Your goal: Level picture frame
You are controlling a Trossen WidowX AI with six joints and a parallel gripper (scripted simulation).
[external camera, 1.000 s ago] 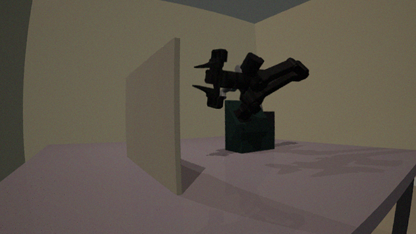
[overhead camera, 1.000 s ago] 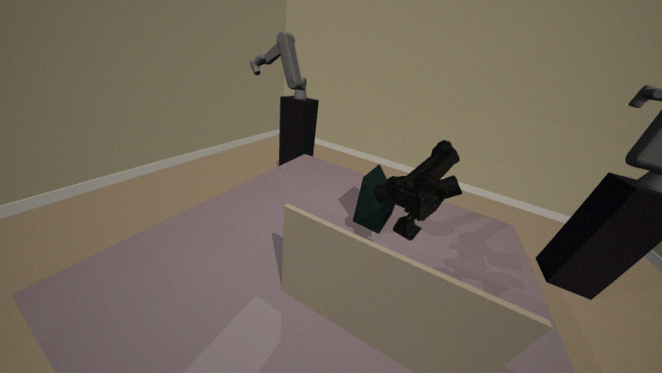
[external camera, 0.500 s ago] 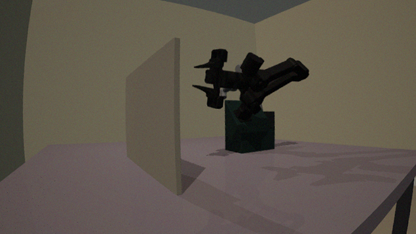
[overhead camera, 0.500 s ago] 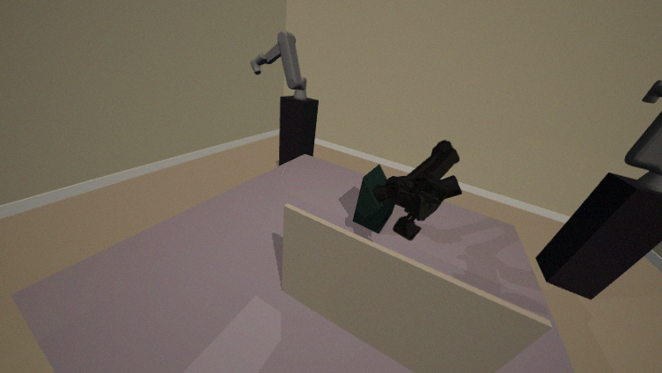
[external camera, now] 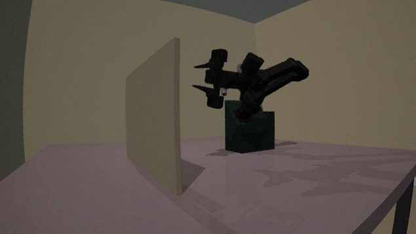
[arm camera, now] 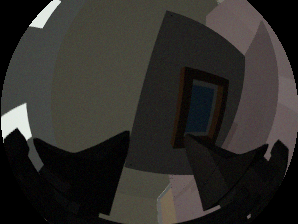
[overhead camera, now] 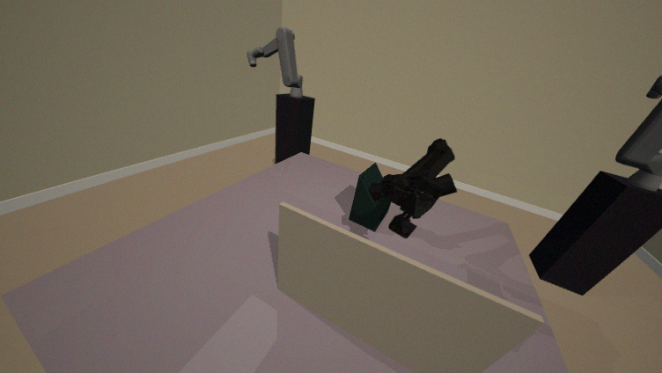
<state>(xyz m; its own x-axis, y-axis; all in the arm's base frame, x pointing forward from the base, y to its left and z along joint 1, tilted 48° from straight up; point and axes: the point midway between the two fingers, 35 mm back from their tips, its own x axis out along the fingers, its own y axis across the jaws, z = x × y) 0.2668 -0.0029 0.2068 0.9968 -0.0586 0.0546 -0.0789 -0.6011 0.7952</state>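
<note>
Right now the picture frame is 13 cm ahead of my gripper tip, 12 cm below it and 2 cm to the right of it. The rest, counted from my gripper tip: beige wall panel 14 cm ahead, 12 cm below, 3 cm to the right.
</note>
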